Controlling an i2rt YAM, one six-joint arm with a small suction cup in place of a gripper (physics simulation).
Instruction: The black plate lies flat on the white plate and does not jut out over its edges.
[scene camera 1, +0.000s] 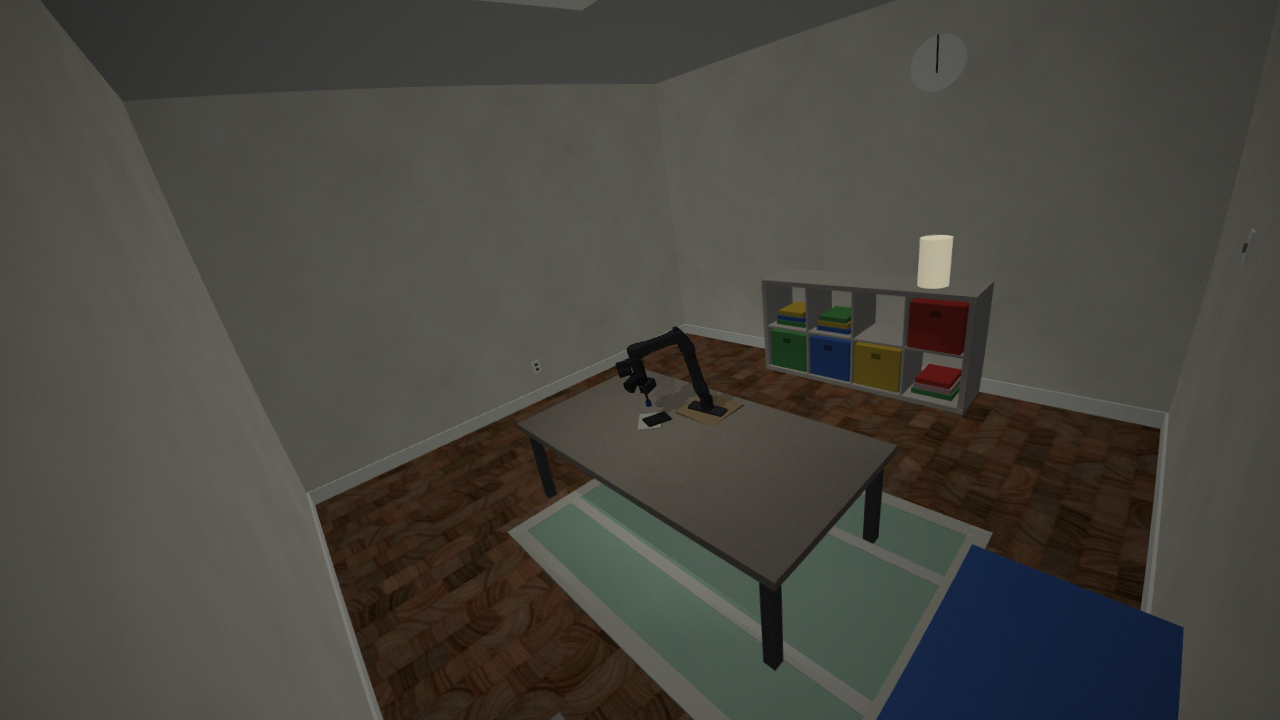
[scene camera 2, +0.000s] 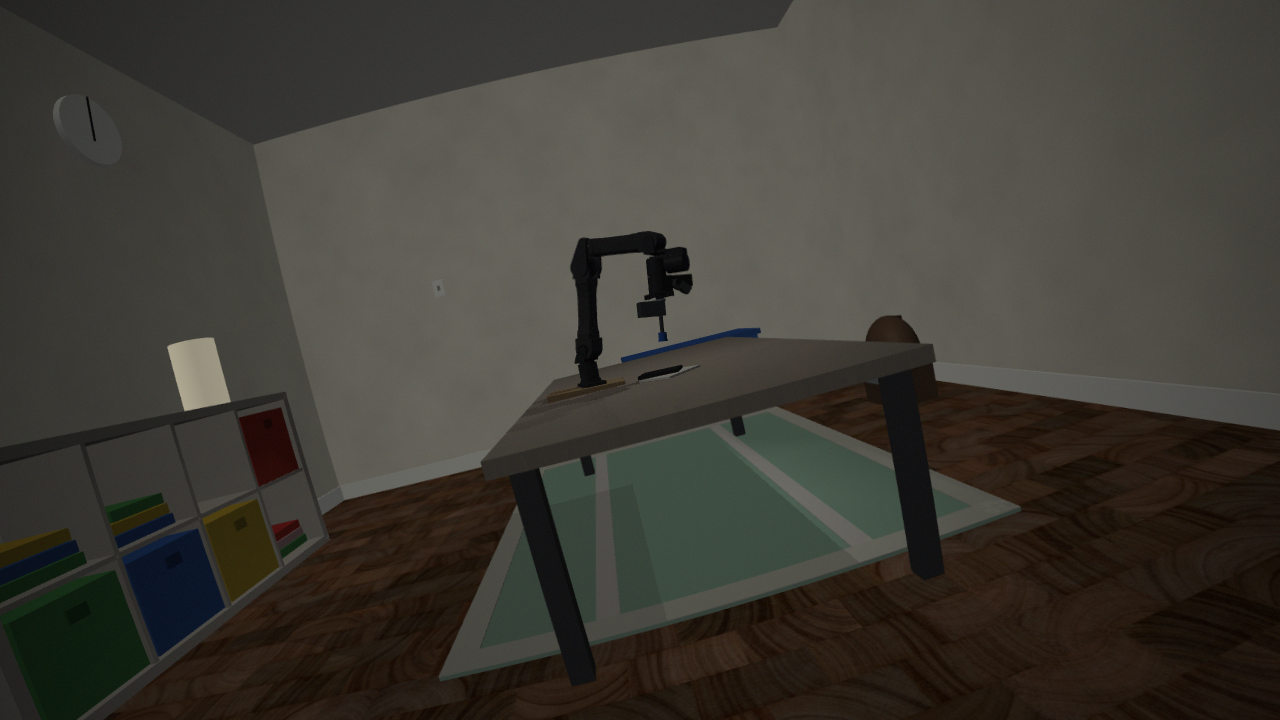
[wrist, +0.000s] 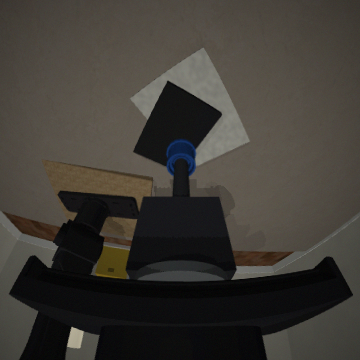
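Seen in the pictures: hand, its tool point: (scene camera 1: 649, 405) (scene camera 2: 663, 341) (wrist: 180, 151); arm's base, origin of its link: (scene camera 1: 707, 409) (scene camera 2: 591, 385) (wrist: 97, 203).
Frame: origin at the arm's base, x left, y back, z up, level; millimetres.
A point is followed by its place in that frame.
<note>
The black plate (scene camera 1: 657, 418) @[x -180, y -189, z 5 mm] (scene camera 2: 660, 371) @[x -204, y -183, z 5 mm] (wrist: 177, 117) @[x -190, y -215, z 5 mm] rests partly on the white plate (scene camera 1: 648, 426) @[x -183, y -262, z -3 mm] (scene camera 2: 687, 368) @[x -233, y -259, z -4 mm] (wrist: 225, 127) @[x -264, y -198, z -4 mm], turned relative to it. In the wrist view its left and lower corners jut out over the white plate's edge on the side toward the arm's base. It looks about level, but a slight tilt is too small to tell. My gripper (scene camera 1: 648, 403) (scene camera 2: 662, 337) (wrist: 181, 156), a blue suction cup on a dark rod, hangs above the plates with a gap beneath and holds nothing. In the wrist view the cup hides a little of the black plate's lower edge.
The arm's base stands on a wooden board (scene camera 1: 729, 408) @[x 100, y 52, z -1 mm] (scene camera 2: 613, 385) @[x -135, y -46, z -6 mm] (wrist: 57, 175) @[x 77, y -81, z -7 mm] close beside the plates. The grey table (scene camera 1: 760, 483) @[x 486, y -417, z -10 mm] (scene camera 2: 787, 358) @[x -555, y -413, z -10 mm] (wrist: 300, 100) @[x -375, y -253, z -10 mm] carries all of this. A shelf unit (scene camera 1: 980, 349) with bins and a lamp (scene camera 1: 935, 261) (scene camera 2: 198, 373) stands by the wall.
</note>
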